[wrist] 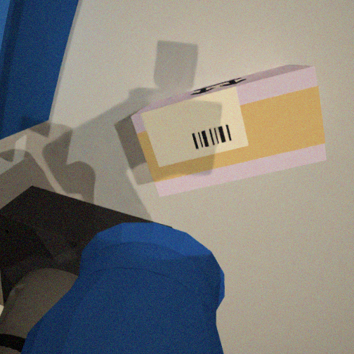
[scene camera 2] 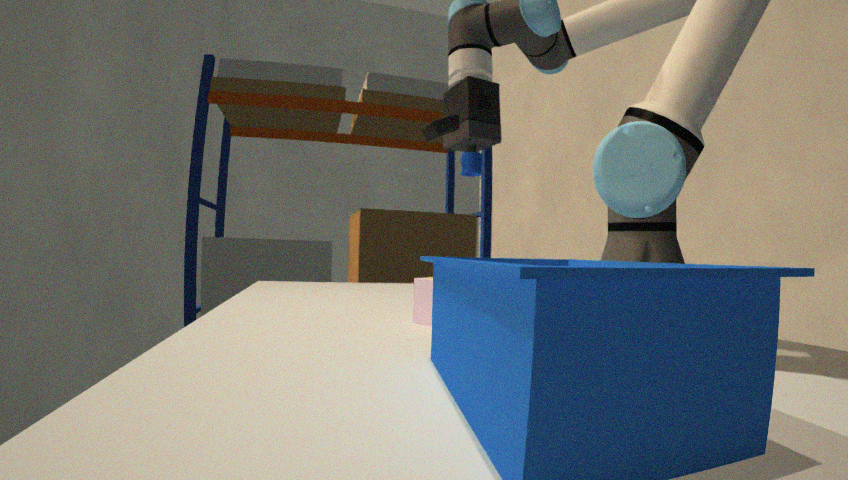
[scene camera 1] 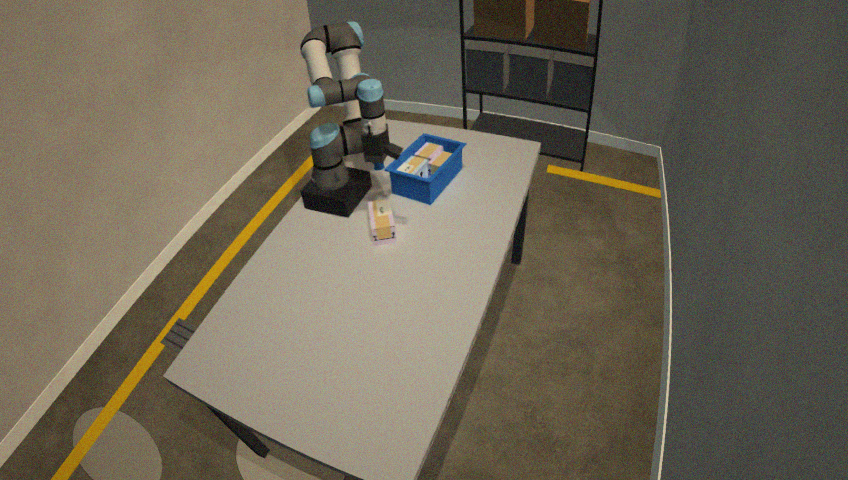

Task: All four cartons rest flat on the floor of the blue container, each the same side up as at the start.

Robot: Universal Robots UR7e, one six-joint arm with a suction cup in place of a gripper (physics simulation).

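Frame: origin at the arm's base, x down, y right, z back, level; millimetres.
Seen in the pictures: hand, its tool point: [scene camera 2: 471,174] [scene camera 1: 379,167]; arm's base, origin of its link: [scene camera 1: 330,179].
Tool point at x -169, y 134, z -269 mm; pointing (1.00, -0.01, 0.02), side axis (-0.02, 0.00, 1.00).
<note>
Offsets run from my tool point to a thing's middle. "*": to the spot under its first point. Level surfaces: height alone.
One pink carton with an orange band @[dx +214, dy +30, dz +7 mm] [scene camera 1: 381,224] [scene camera 2: 422,302] [wrist: 280,120] lies flat on the table outside the blue container @[dx +194, dy -288, dz -87 mm] [scene camera 1: 412,187] [scene camera 2: 654,356] [wrist: 30,65], its cream barcode label facing up. Inside the container show a carton at the back @[* dx +164, dy -380, dz -72 mm] [scene camera 1: 428,149], a carton at the right [scene camera 1: 441,160] and a carton at the near left [scene camera 1: 411,164]. They look level, but their lower parts are hidden by the walls. My suction gripper [scene camera 1: 379,165] [scene camera 2: 471,165] [wrist: 150,285] is open, with its blue cup bare. It hangs above the table, between the arm's base and the container, apart from the table carton.
The arm's black base [scene camera 1: 336,193] [wrist: 60,225] stands on the table @[dx +254 mm] [scene camera 1: 345,321] [scene camera 2: 267,386], left of the container in scene camera 1. A dark shelf rack [scene camera 1: 464,71] stands behind the table. A blue and orange rack [scene camera 2: 192,196] stands beyond it in scene camera 2.
</note>
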